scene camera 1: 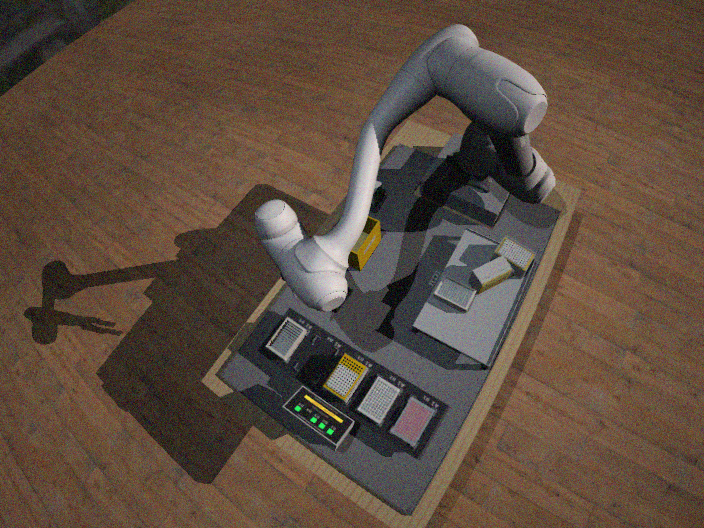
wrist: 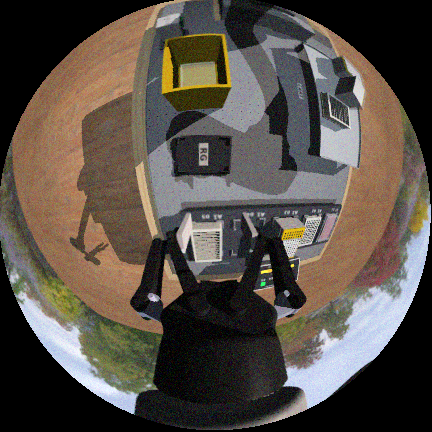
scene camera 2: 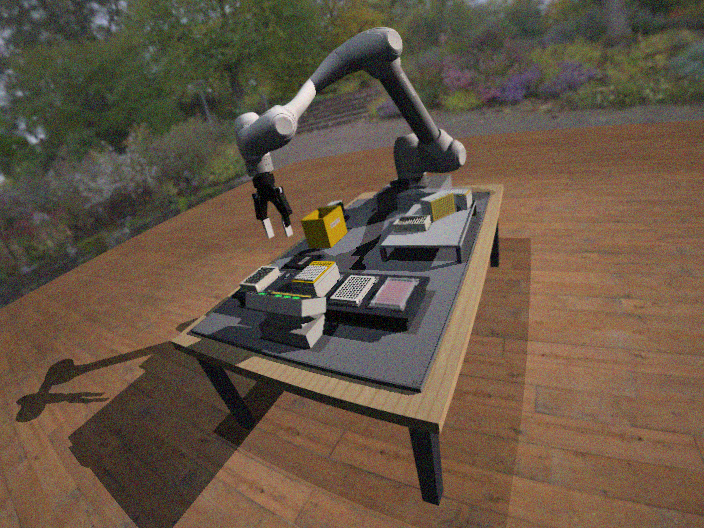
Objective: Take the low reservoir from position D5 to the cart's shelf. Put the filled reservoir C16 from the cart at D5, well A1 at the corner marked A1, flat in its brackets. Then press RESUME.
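Places are measured from the arm's base along level axes (x back, y down, z right), in metres.
Where they show: gripper, fingertip midpoint: [wrist: 216, 220] [scene camera 2: 280, 236]; arm's base, origin of the base link: [scene camera 1: 474, 171] [scene camera 2: 413, 185].
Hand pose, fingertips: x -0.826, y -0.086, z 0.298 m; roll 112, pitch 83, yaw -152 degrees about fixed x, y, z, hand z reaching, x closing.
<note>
Things, the pixels of their top centre, and the offset from my fingertips. "spot": a spot on its surface instead.
- white reservoir with slots, middle of its top: [wrist: 206, 246] [scene camera 1: 285, 337] [scene camera 2: 258, 275] dx -0.134, dy +0.083, dz +0.035 m
- white slotted reservoir, middle of its top: [scene camera 1: 455, 292] [scene camera 2: 411, 219] [wrist: 339, 110] dx +0.265, dy +0.074, dz -0.413 m
- cart's grey shelf, surface spot: [scene camera 1: 449, 325] [scene camera 2: 413, 238] [wrist: 339, 143] spot: dx +0.156, dy +0.106, dz -0.439 m
- control panel, surface spot: [scene camera 2: 284, 305] spot: dx -0.352, dy +0.038, dz -0.239 m
- yellow bin, middle of its top: [wrist: 194, 56] [scene camera 1: 355, 230] [scene camera 2: 321, 212] dx +0.315, dy +0.031, dz +0.000 m
- black RG holder, middle of its top: [wrist: 203, 153] [scene camera 2: 303, 259] dx +0.107, dy +0.152, dz +0.011 m
- tall yellow-and-white tip box, middle of its top: [scene camera 2: 313, 269] [scene camera 1: 344, 376] [wrist: 289, 245] dx -0.157, dy +0.050, dz -0.212 m
- white plate, middle of its top: [scene camera 2: 353, 287] [scene camera 1: 379, 399] [wrist: 309, 232] dx -0.168, dy +0.100, dz -0.335 m
- pink plate, middle of its top: [scene camera 2: 393, 290] [scene camera 1: 413, 421] [wrist: 328, 228] dx -0.179, dy +0.100, dz -0.459 m
A white reservoir with slots [scene camera 1: 286, 338] [scene camera 2: 259, 278] [wrist: 207, 241] sits at D5, the end position of the black deck. Another white slotted reservoir [scene camera 1: 454, 295] [scene camera 2: 412, 223] [wrist: 336, 110] stands on the cart's grey shelf [scene camera 1: 449, 325] [scene camera 2: 420, 238] [wrist: 339, 145]. Liquid levels and a C16 label cannot be read. My gripper [scene camera 2: 278, 229] [wrist: 216, 220] is open with nothing between its fingers, high above the table near its left edge; in scene camera 1 the arm hides it. A control panel [scene camera 1: 318, 417] [scene camera 2: 284, 305] with a yellow bar and green lights stands beside the deck; RESUME is not readable.
A yellow bin [scene camera 1: 365, 245] [scene camera 2: 325, 228] [wrist: 197, 96] stands beyond the black RG holder [wrist: 187, 155]. A tall yellow-and-white tip box [scene camera 1: 345, 377] [scene camera 2: 315, 273] is at D3, a white plate [scene camera 1: 379, 399] and a pink plate [scene camera 1: 413, 420] beyond it. Two yellow-and-white boxes [scene camera 1: 493, 272] [scene camera 1: 515, 252] crowd the shelf.
</note>
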